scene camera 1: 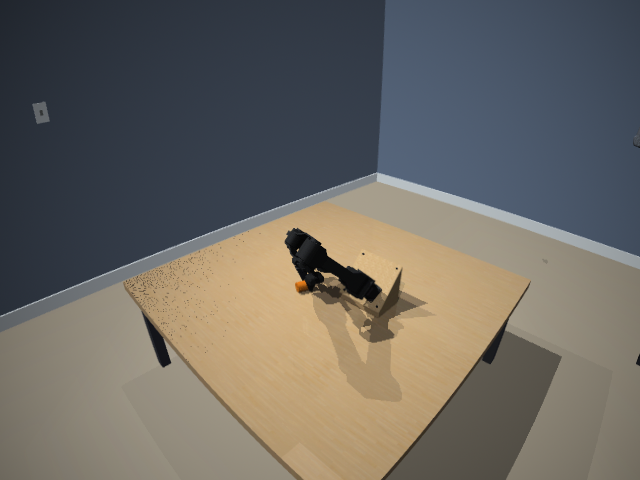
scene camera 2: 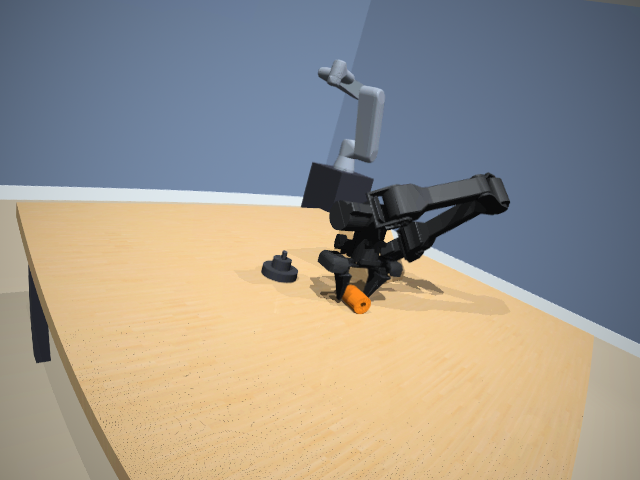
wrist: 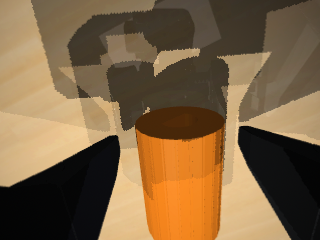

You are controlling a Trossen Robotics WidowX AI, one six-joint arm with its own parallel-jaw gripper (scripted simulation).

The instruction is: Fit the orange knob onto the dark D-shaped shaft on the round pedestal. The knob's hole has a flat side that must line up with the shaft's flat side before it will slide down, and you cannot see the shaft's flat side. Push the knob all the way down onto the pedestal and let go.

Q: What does my gripper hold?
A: Nothing.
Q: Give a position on a dark round pedestal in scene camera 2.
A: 279, 269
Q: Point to an orange knob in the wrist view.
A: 180, 149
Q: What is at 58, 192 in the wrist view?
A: My gripper.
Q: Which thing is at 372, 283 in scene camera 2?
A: My gripper.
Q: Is my gripper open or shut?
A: Open.
